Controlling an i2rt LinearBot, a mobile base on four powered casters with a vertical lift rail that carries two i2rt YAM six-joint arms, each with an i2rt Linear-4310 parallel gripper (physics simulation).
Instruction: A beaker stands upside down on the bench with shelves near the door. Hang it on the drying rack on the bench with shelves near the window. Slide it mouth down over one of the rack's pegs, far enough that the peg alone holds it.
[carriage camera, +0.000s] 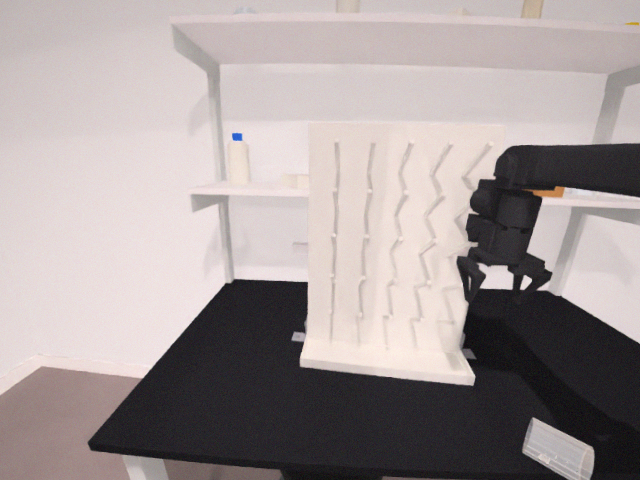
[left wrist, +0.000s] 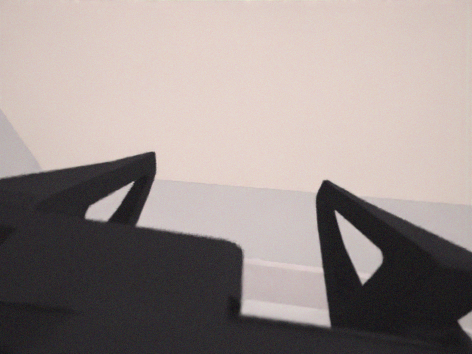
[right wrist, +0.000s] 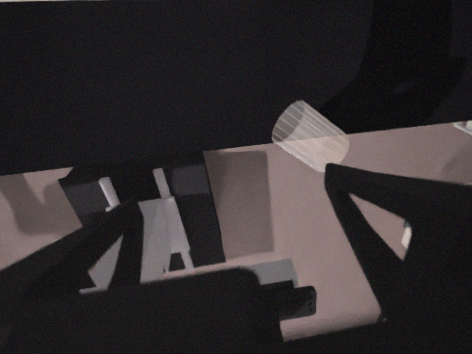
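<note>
A clear beaker lies tilted on its side at the bench's front edge, at the lower right of the carriage view; in the right wrist view it overlaps that edge. The white drying rack stands upright on the black bench, with several rows of pegs. My right gripper is open and empty, pointing down beside the rack's right side, above and behind the beaker in the carriage view. My left gripper is open and empty, facing a pale wall. Whether the beaker rests firmly cannot be told.
The middle shelf behind the rack holds a bottle with a blue cap and an orange item. An upper shelf runs above. Small clips show beside the rack's base.
</note>
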